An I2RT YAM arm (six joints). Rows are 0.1 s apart.
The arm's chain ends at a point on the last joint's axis. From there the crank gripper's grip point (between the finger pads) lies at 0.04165 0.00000 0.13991 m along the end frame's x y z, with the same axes.
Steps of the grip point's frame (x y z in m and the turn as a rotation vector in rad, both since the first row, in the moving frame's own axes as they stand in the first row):
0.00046, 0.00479, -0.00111, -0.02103, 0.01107, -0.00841
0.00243, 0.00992, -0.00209, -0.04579, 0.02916, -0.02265
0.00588, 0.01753, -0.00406, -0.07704, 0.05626, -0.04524
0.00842, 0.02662, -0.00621, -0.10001, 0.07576, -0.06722
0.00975, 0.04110, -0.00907, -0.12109, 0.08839, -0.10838
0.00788, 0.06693, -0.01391, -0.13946, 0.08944, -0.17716
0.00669, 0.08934, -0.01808, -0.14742, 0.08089, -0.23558
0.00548, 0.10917, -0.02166, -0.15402, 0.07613, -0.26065
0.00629, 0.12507, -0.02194, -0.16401, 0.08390, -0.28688
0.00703, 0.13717, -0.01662, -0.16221, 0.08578, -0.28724
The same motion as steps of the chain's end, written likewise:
-0.00110, 0.00221, -0.00061, -0.02103, 0.01107, -0.00841
-0.00169, 0.00453, -0.00069, -0.04579, 0.02916, -0.02265
-0.00211, 0.00892, -0.00116, -0.07704, 0.05626, -0.04524
-0.00240, 0.01598, -0.00211, -0.10001, 0.07576, -0.06722
-0.00306, 0.02963, -0.00411, -0.12109, 0.08839, -0.10838
-0.00541, 0.05628, -0.00882, -0.13946, 0.08944, -0.17716
-0.00560, 0.08025, -0.01351, -0.14742, 0.08089, -0.23558
-0.00626, 0.10027, -0.01732, -0.15402, 0.07613, -0.26065
-0.00664, 0.11624, -0.01713, -0.16401, 0.08390, -0.28688
-0.00612, 0.12864, -0.01174, -0.16221, 0.08578, -0.28724

